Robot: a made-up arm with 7 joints.
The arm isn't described. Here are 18 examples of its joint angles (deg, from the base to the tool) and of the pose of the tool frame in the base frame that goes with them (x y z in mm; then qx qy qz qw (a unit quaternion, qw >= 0)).
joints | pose
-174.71 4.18 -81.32 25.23 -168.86 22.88 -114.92 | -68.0 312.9 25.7 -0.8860 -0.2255 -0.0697 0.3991
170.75 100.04 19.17 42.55 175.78 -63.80 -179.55 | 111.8 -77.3 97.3 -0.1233 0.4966 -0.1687 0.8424
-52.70 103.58 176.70 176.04 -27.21 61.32 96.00 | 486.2 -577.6 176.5 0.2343 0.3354 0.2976 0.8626
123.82 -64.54 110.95 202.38 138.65 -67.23 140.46 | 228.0 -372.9 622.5 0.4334 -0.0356 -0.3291 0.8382
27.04 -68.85 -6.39 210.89 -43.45 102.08 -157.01 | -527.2 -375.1 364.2 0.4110 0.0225 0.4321 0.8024
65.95 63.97 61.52 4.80 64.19 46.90 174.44 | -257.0 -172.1 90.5 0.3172 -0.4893 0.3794 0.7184
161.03 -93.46 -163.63 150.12 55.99 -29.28 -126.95 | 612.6 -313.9 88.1 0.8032 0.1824 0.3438 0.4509
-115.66 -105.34 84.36 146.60 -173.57 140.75 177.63 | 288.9 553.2 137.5 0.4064 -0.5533 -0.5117 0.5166
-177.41 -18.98 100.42 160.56 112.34 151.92 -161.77 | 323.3 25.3 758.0 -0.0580 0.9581 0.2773 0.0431
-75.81 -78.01 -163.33 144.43 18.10 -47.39 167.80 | -136.9 673.6 343.4 -0.3201 0.4981 0.6607 0.4614
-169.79 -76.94 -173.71 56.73 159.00 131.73 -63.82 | 311.3 176.3 -134.0 -0.3326 0.4286 -0.1731 0.8220
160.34 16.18 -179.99 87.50 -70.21 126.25 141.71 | 276.0 -278.5 625.5 -0.1096 -0.8310 0.3786 0.3926
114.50 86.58 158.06 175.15 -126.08 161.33 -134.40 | -284.5 435.8 184.8 0.6160 -0.5661 0.4661 0.2878
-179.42 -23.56 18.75 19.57 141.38 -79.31 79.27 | -155.2 56.4 282.2 -0.8239 0.3238 0.0526 0.4621
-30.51 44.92 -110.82 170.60 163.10 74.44 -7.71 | 505.4 -263.5 793.8 -0.7389 0.0900 -0.6193 0.2499
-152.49 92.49 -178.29 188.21 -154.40 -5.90 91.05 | -665.1 -285.1 265.8 -0.5366 -0.5095 0.6380 0.2132
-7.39 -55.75 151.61 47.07 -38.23 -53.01 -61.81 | -359.0 177.6 -30.6 0.6205 -0.7168 -0.2296 0.2204
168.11 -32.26 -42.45 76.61 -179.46 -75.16 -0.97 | -119.2 251.5 477.2 0.8540 -0.4321 -0.2813 0.0695
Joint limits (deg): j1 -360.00..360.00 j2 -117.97..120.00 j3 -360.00..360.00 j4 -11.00..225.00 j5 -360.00..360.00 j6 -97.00..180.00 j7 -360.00..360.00
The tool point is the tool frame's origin. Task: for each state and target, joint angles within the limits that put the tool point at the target. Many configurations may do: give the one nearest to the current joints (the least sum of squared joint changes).
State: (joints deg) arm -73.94 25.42 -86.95 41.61 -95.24 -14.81 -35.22
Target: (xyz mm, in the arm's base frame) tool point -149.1 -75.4 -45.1
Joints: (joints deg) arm -75.56 37.92 -62.42 15.45 -97.77 -8.62 -35.22
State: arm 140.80 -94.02 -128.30 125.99 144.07 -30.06 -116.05
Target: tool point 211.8 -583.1 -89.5
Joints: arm 102.26 -95.37 -148.31 149.30 132.44 -7.80 -116.05
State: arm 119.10 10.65 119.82 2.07 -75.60 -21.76 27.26
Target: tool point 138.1 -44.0 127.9
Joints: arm 124.41 -10.29 123.45 -11.00 -112.15 -55.92 27.26
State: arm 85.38 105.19 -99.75 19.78 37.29 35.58 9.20
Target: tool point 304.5 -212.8 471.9
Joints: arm 92.34 112.10 -105.44 17.39 37.50 35.02 9.20
